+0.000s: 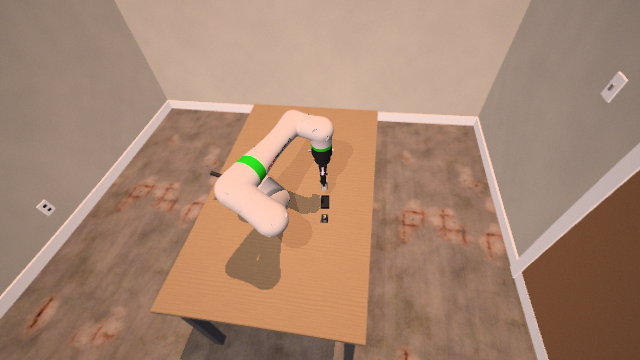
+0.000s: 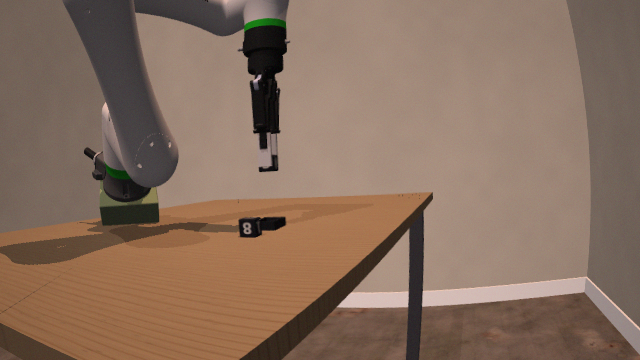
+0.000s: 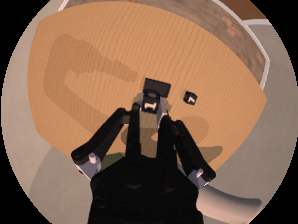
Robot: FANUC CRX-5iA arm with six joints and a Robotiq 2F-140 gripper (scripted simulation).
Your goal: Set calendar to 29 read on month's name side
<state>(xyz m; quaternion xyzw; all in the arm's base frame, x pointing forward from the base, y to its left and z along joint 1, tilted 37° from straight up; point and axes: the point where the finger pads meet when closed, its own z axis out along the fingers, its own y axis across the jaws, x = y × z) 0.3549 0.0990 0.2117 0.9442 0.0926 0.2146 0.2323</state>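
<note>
Now: hand 14 cm above the black calendar tray and 2 cm to the left of it.
</note>
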